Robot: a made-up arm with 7 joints. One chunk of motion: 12 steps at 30 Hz.
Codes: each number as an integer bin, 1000 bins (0 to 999) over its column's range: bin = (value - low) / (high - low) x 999, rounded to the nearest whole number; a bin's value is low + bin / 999 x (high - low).
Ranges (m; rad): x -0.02..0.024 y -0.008..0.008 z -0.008..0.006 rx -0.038..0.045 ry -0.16..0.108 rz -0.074..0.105
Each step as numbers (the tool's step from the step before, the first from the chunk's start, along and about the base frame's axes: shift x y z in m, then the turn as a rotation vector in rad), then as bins.
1 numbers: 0.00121 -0.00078 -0.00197 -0.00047 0.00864 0.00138
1 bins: 482 451 430 452 629 421
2 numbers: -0.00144 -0.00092 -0.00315 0.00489 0.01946 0.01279
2 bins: 421 442 346 516 669 484
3 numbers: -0.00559 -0.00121 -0.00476 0.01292 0.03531 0.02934
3 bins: 327 424 231 613 728 577
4 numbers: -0.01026 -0.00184 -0.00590 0.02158 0.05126 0.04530
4 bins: 221 385 150 717 787 666
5 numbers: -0.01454 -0.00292 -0.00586 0.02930 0.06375 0.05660
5 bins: 124 317 153 810 834 729
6 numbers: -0.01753 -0.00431 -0.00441 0.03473 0.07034 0.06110
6 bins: 56 230 256 875 859 754
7 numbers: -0.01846 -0.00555 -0.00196 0.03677 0.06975 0.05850
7 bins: 35 153 431 900 856 739
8 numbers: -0.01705 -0.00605 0.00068 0.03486 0.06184 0.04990
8 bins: 67 122 619 877 827 691
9 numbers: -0.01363 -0.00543 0.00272 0.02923 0.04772 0.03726
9 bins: 145 160 765 809 774 621
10 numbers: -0.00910 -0.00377 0.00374 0.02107 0.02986 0.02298
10 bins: 247 264 838 711 708 541
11 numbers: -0.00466 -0.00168 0.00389 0.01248 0.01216 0.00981
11 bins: 348 395 848 608 642 468
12 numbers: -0.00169 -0.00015 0.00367 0.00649 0.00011 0.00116
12 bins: 416 490 833 535 597 419
